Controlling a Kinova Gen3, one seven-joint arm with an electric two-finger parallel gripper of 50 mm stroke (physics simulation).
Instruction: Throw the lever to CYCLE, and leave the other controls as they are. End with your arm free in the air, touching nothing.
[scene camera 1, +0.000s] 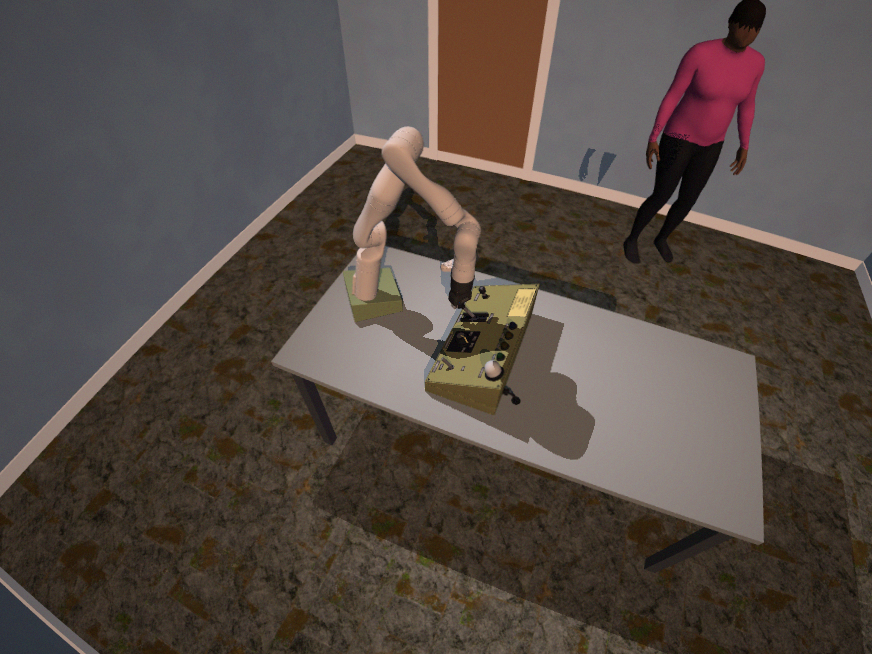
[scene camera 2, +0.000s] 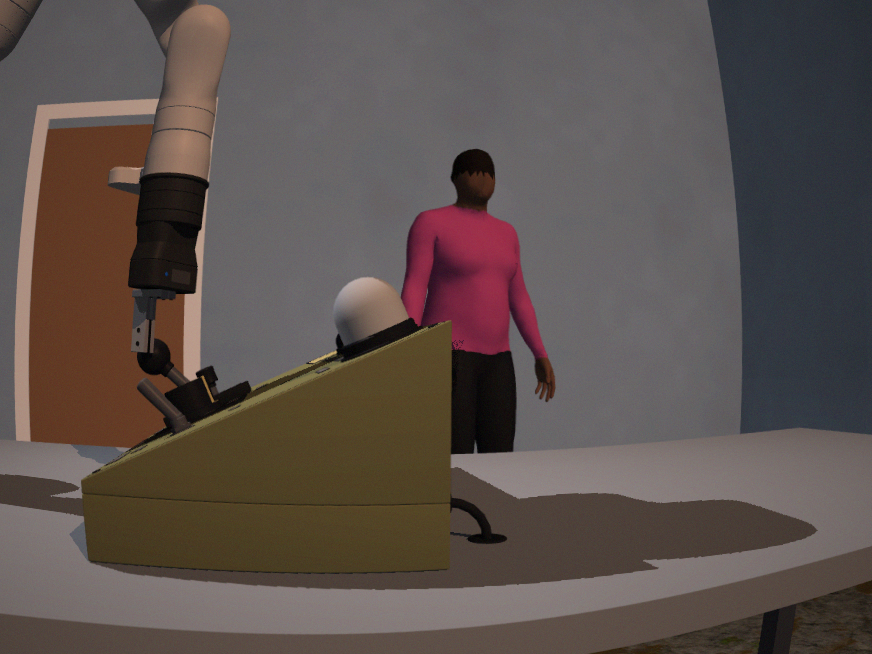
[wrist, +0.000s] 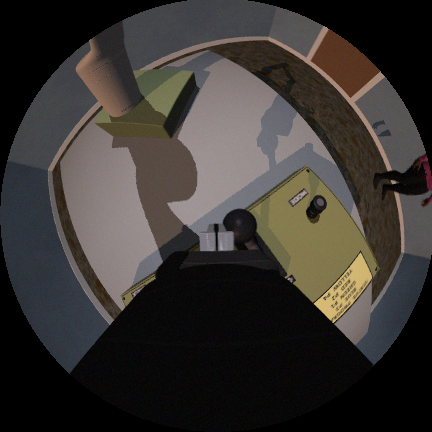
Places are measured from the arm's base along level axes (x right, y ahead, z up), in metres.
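Pixels of known places: gripper, fingertip midpoint: (scene camera 1: 454, 306) (scene camera 2: 142, 352) (wrist: 215, 232); arm's base, origin of the base link: (scene camera 1: 365, 292) (wrist: 123, 101).
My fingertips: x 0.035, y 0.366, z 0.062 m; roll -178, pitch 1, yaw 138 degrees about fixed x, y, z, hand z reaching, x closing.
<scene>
Ahead of a thing's pixels: the offset from my fingertips to its top centre. "pt": to the spot under its first point. Level surfaces: height alone.
The lever is a grey shaft {dy +0.049, dx -0.020, dz -0.007 m} (scene camera 1: 469, 310) with a black ball knob {dy +0.039, dx -0.021, dz +0.016 m} (scene camera 2: 154, 356) (wrist: 240, 225). It rises from a slot in the sloped face of the olive console (scene camera 1: 461, 380) (scene camera 2: 281, 450) (wrist: 325, 245) and leans toward the console's low edge. My gripper (scene camera 1: 461, 305) (scene camera 2: 142, 350) (wrist: 215, 232) is shut and empty, pointing down. Its fingertips are at the height of the ball, right beside it on the low-edge side; whether they touch it is unclear. The lever's slot is largely hidden behind the gripper in the wrist view, and the CYCLE marking is not readable.
The console also bears a mode knob {dy +0.079, dx -0.137, dz -0.013 m} (scene camera 1: 483, 290) (wrist: 316, 205), a white dome {pt dy +0.185, dx +0.265, dz +0.051 m} (scene camera 1: 492, 368) (scene camera 2: 367, 309), a small toggle {dy +0.029, dx +0.220, dz -0.020 m} (scene camera 1: 447, 363) (scene camera 2: 160, 401) and several dark knobs. My arm's base block (scene camera 1: 380, 308) (wrist: 175, 92) stands on the table {dz -0.149 m} (scene camera 1: 669, 422). A person (scene camera 1: 718, 91) (scene camera 2: 471, 274) stands beyond.
</scene>
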